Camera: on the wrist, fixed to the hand. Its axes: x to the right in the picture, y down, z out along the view.
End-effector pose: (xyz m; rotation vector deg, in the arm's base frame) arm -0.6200 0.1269 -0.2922 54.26 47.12 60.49
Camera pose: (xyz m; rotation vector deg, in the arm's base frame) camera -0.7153 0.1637 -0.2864 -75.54 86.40 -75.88
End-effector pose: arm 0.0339 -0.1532 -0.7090 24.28 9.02 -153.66
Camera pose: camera 0.0714 -0.1802 -0.8003 -25.66 -28.53 18.41
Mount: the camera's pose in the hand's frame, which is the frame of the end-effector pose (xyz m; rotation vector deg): 0.0070 0.0444 -0.0919 -6.81 52.22 -171.72
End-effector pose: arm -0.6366 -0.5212 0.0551 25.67 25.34 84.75
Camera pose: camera -0.7233 -0.5109 0.0018 -54.46 49.32 -79.55
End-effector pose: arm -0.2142 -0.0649 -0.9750 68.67 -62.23 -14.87
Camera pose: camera -0.1545 0.0050 -0.9301 82.33 124.08 -89.93
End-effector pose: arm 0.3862 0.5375 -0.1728 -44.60 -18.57 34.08
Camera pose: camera 0.4191 0.5153 -0.2671 4.74 -17.32 -143.27
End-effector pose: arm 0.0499 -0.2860 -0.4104 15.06 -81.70 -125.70
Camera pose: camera 0.0963 -0.3772 -0.4095 -95.98 -25.73 31.23
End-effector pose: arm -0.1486 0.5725 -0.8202 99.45 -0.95 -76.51
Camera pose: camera -0.0533 0.6018 -0.7972 -20.76 -115.23 32.76
